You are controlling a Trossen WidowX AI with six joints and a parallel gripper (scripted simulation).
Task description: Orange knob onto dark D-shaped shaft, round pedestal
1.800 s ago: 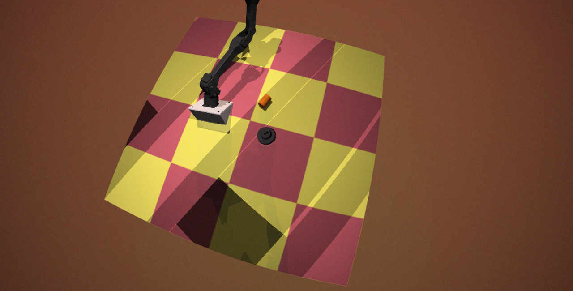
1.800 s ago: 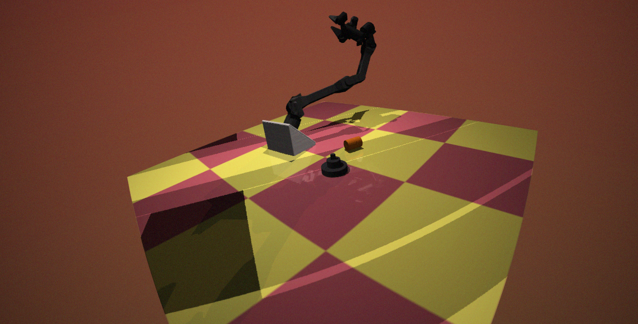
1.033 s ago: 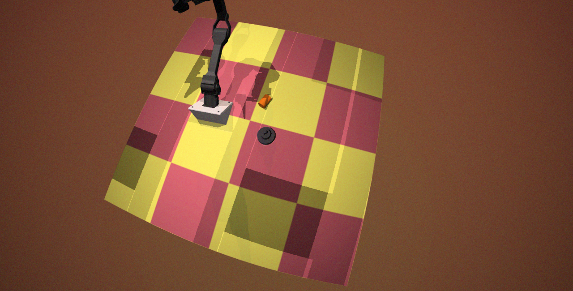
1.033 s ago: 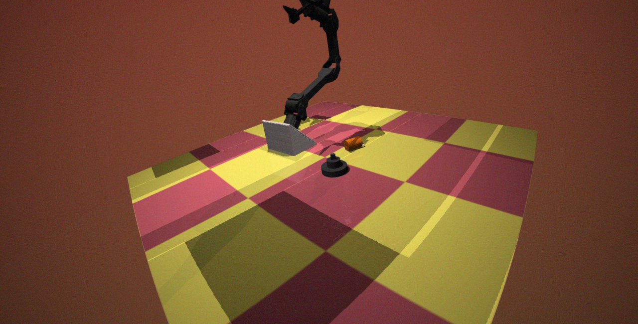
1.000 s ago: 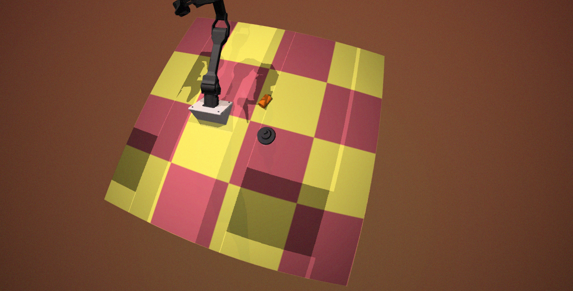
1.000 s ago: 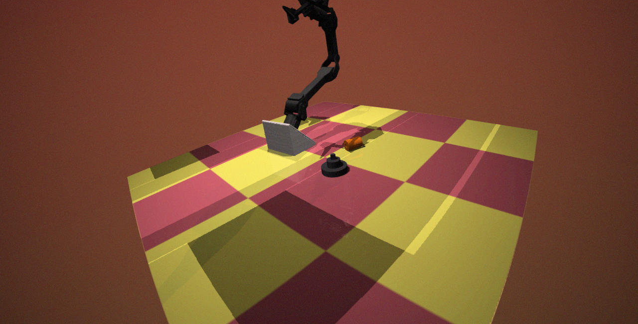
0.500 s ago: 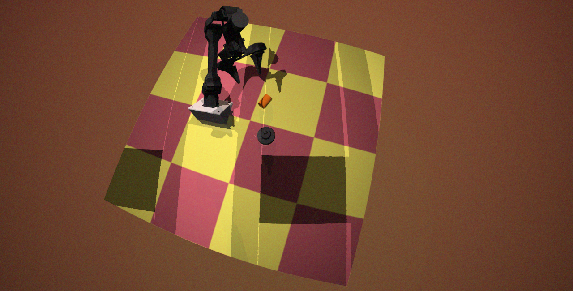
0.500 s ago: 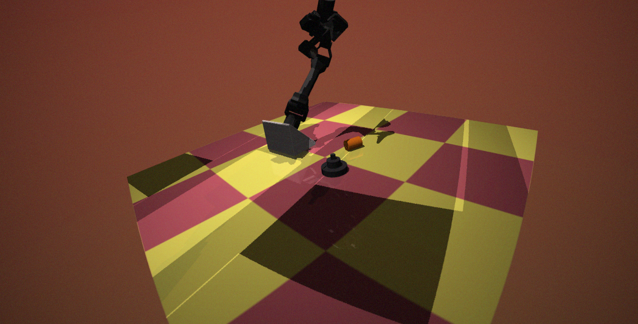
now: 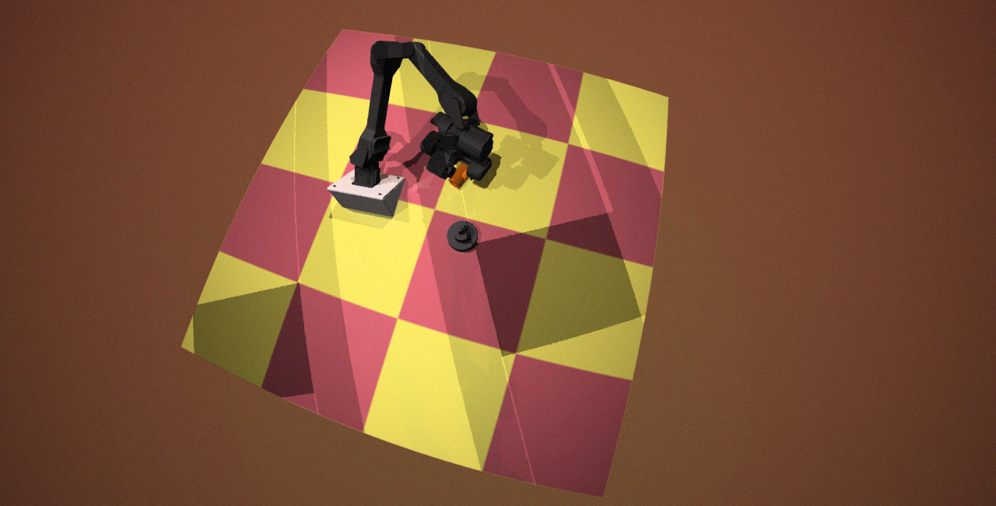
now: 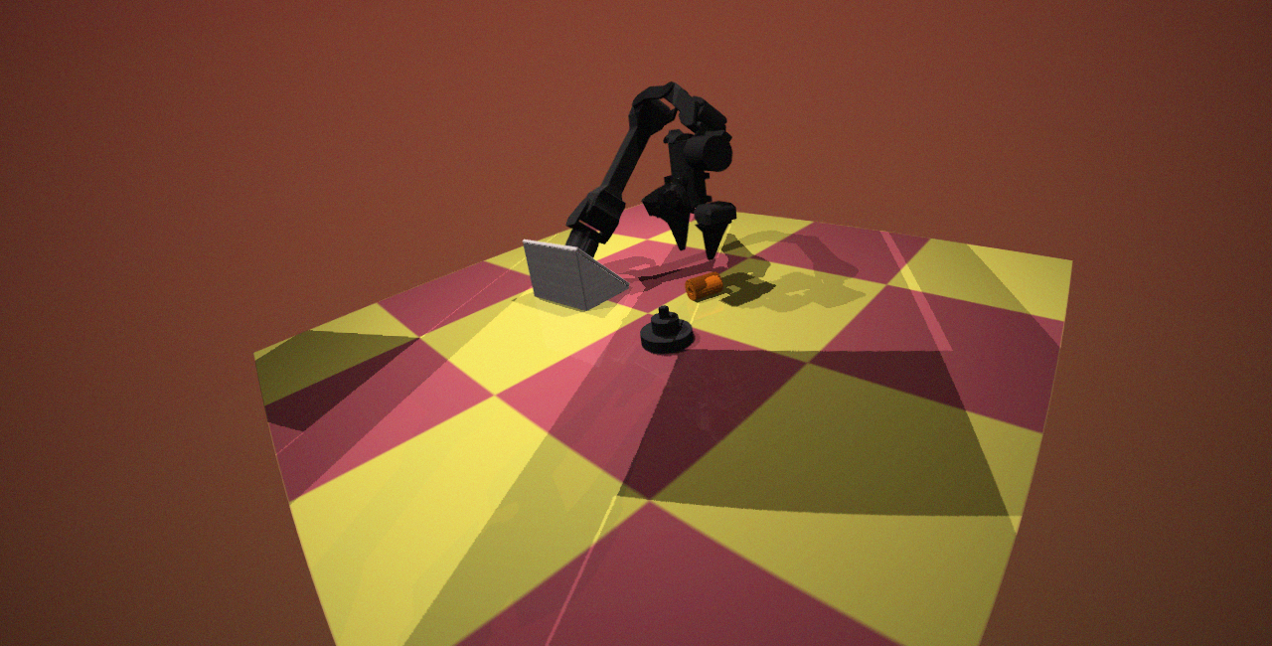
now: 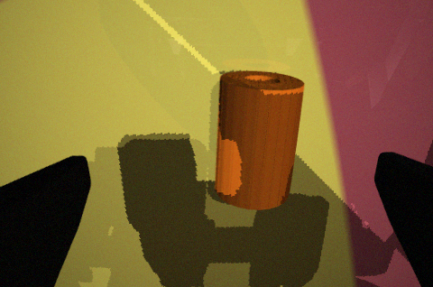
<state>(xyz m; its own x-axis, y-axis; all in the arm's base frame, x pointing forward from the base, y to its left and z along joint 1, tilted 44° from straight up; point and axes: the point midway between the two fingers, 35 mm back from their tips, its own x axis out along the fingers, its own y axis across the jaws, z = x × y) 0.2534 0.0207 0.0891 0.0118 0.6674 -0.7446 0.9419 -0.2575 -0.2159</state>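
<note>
My gripper tip is 7 cm above the orange knob, 2 cm to the right of it and 1 cm past it. Also, from my gripper tip: round dark pedestal (15 cm to the right, 6 cm below, 4 cm ahead).
</note>
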